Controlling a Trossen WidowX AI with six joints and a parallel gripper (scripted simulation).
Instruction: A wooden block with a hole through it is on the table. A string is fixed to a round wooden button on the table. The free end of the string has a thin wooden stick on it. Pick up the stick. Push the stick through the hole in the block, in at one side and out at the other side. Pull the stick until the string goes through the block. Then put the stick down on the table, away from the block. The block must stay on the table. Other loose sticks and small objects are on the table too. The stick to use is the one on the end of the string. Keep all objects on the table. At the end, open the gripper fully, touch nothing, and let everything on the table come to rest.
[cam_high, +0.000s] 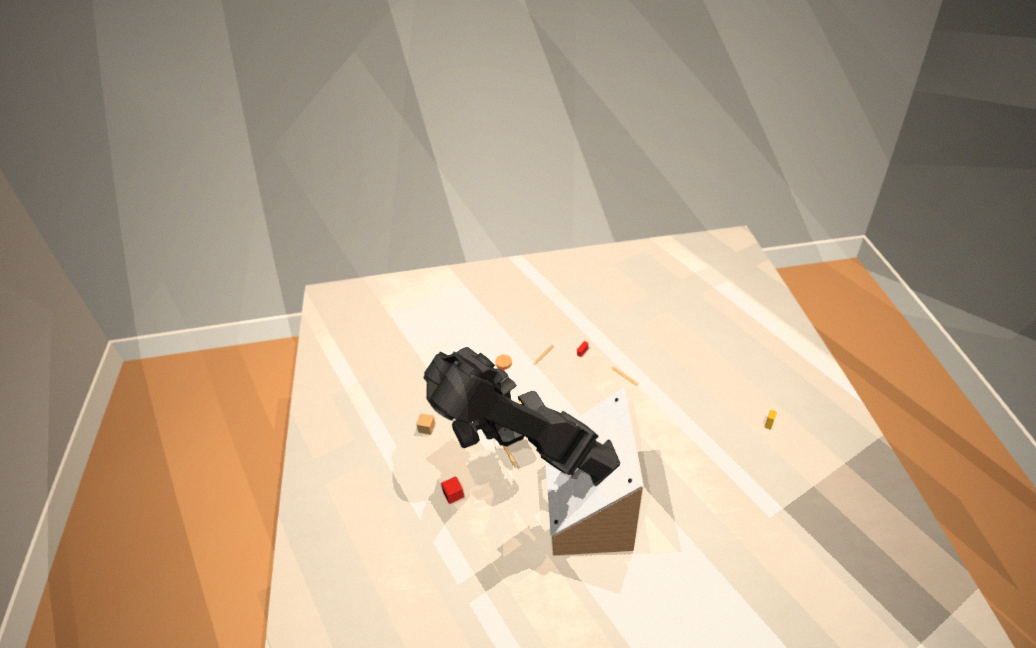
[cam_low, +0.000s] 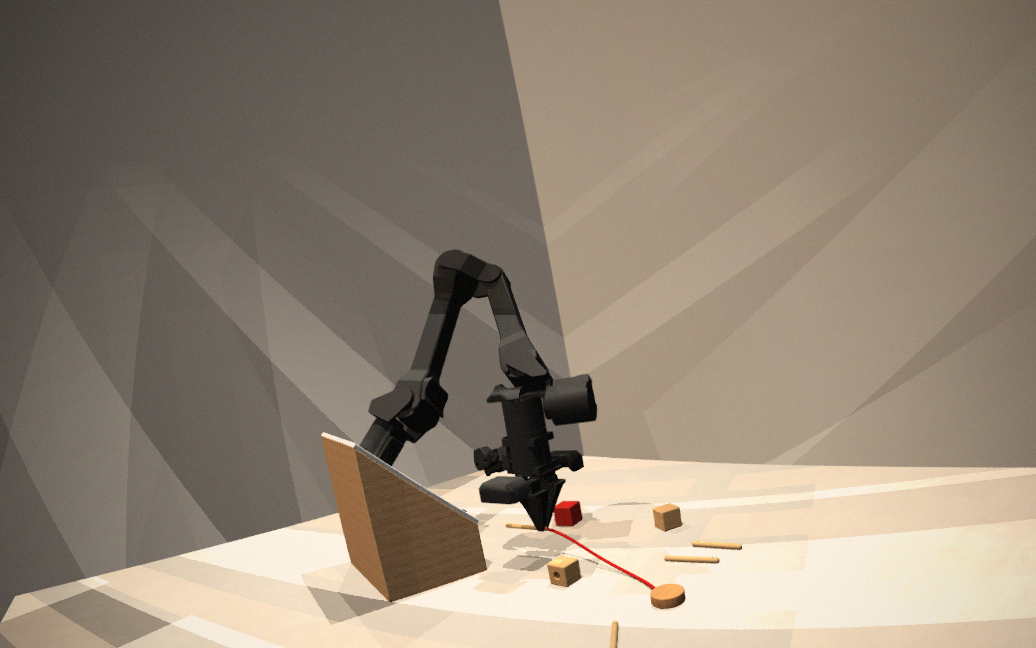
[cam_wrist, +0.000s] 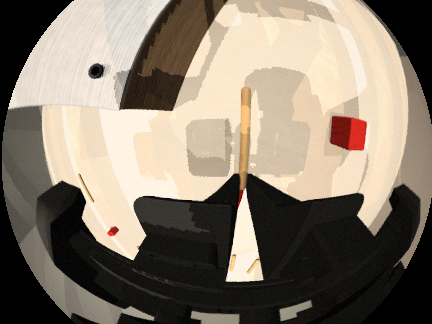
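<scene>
Right now the thin wooden stick is 10 mm behind my gripper tip. Round my gripper tip: plain wooden cube: 160 mm to the left, 110 mm ahead, 20 mm below; then red cube: 120 mm to the left, 70 mm behind, 20 mm below; then round wooden button: 260 mm ahead, 50 mm to the right, 30 mm below.
</scene>
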